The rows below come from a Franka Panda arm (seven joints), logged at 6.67 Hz.
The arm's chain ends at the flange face. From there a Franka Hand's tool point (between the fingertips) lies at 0.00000 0.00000 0.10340 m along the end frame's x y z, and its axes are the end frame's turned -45 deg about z.
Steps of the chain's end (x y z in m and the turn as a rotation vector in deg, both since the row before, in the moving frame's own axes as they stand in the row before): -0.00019, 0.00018, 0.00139, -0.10, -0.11, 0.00; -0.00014, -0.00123, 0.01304, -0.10, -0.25, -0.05; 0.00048, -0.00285, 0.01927, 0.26, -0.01, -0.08; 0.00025, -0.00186, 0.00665, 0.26, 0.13, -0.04; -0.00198, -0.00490, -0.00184, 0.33, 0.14, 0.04; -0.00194, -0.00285, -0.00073, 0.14, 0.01, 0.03; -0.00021, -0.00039, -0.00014, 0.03, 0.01, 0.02; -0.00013, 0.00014, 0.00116, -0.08, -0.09, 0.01; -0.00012, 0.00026, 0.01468, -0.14, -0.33, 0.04; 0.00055, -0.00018, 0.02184, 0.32, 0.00, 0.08; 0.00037, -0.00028, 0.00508, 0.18, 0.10, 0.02
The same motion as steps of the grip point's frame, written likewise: -0.00053, -0.00002, 0.00139, 0.01, -0.15, 0.00; 0.00032, -0.00116, 0.01304, 0.11, -0.25, -0.05; 0.00267, -0.00202, 0.01927, 0.19, 0.18, -0.08; 0.00199, -0.00130, 0.00665, 0.09, 0.28, -0.04; 0.00266, -0.00511, -0.00184, 0.13, 0.33, 0.04; 0.00083, -0.00355, -0.00073, 0.09, 0.11, 0.03; 0.00018, -0.00045, -0.00014, 0.01, 0.03, 0.02; -0.00041, -0.00001, 0.00116, 0.01, -0.12, 0.01; -0.00087, -0.00014, 0.01468, 0.13, -0.33, 0.04; 0.00092, -0.00015, 0.02184, 0.23, 0.23, 0.08; 0.00082, -0.00004, 0.00508, 0.06, 0.20, 0.02
